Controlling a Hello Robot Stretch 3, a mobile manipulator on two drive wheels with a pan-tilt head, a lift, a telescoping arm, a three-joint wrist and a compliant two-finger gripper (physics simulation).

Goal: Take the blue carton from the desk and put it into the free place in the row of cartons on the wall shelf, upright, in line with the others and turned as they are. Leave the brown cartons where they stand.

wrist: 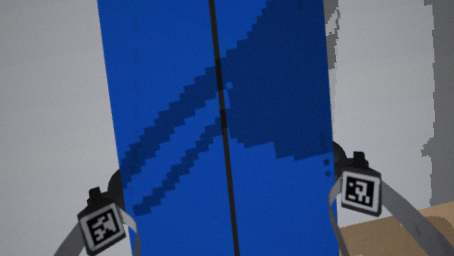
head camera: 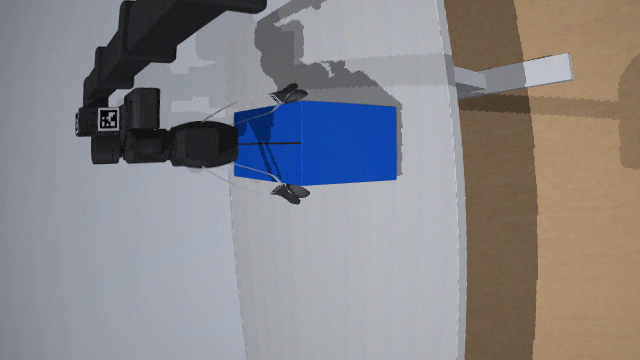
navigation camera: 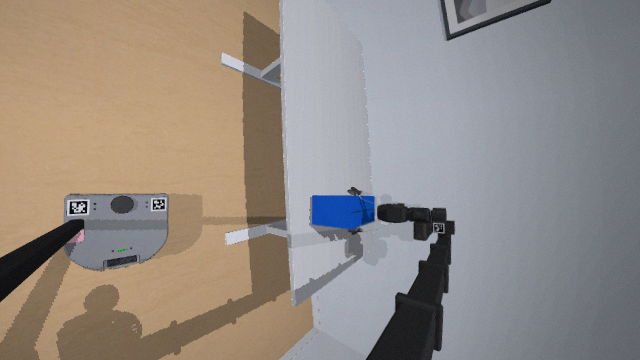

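Note:
The blue carton is upright, with a dark line along its top face. A strip of shadow shows beside its foot in the head camera view, and it appears to be slightly above the desk. My gripper reaches it from above and is shut on it, with one fingertip against each of two opposite sides. The inner faces of the finger pads are partly hidden. The wall shelf and the brown cartons do not show in these views.
My arm stretches along the wall behind the desk. Desk feet stick out over the wooden floor. My base stands in front of the desk. A framed picture hangs on the wall.

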